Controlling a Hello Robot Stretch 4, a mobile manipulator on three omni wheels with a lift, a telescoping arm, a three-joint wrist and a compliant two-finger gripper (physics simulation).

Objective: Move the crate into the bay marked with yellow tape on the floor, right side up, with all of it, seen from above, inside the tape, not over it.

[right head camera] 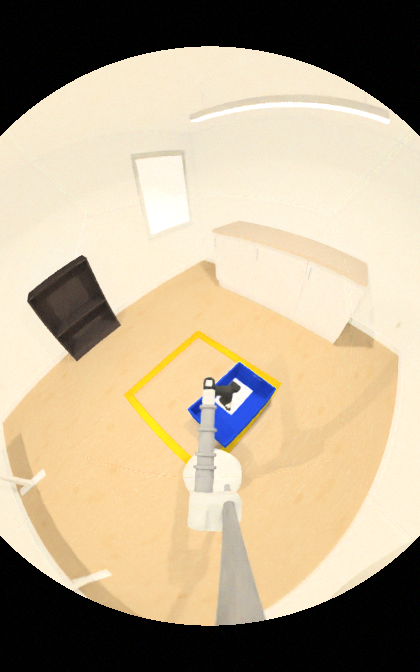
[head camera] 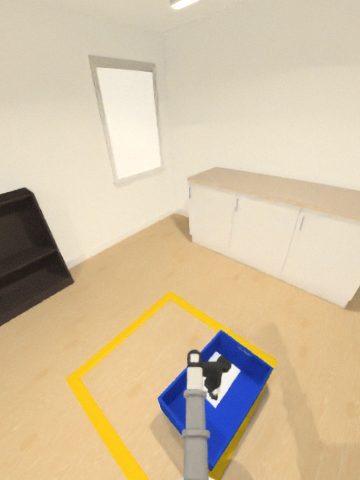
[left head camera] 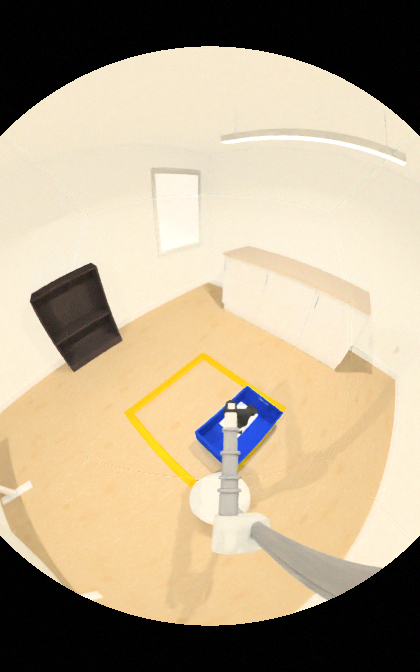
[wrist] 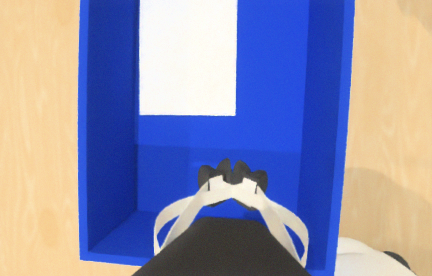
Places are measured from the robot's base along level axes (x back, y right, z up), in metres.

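Where they show: gripper, between the fingertips: (head camera: 212,396) (wrist: 234,174).
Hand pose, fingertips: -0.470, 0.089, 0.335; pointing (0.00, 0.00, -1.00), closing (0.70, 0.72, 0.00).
Observation:
After its pixels a point has its place, as x, y, z.
The blue crate (head camera: 240,402) {-0.544, 0.288, -0.010} (left head camera: 260,431) (right head camera: 252,407) (wrist: 270,75) {-0.529, 0.240, -0.009} is open side up, with a flat white rectangular item (head camera: 231,387) (right head camera: 242,398) (wrist: 187,60) inside. It sits at the right corner of the bay outlined in yellow tape (head camera: 120,339) {-0.970, -0.610, -0.027} (left head camera: 165,385) (right head camera: 162,365). In the head camera view, its far end meets the far right tape and its right side covers part of the near right tape. My gripper (head camera: 214,395) {-0.470, 0.089, 0.335} (wrist: 234,174) {-0.470, 0.089, 0.335} points down inside the crate, near one end. Its black fingertips are almost together, with no held thing visible between them. Whether the crate touches the floor is unclear.
White cabinets (head camera: 260,230) {-1.784, 0.667, 0.507} (left head camera: 290,305) (right head camera: 280,280) with a wooden top stand beyond the bay at the right. A dark shelf unit (head camera: 42,220) {-1.629, -1.374, 0.763} (left head camera: 105,300) stands at the left wall. My round white base (left head camera: 200,500) (right head camera: 192,475) is at the bay's near corner.

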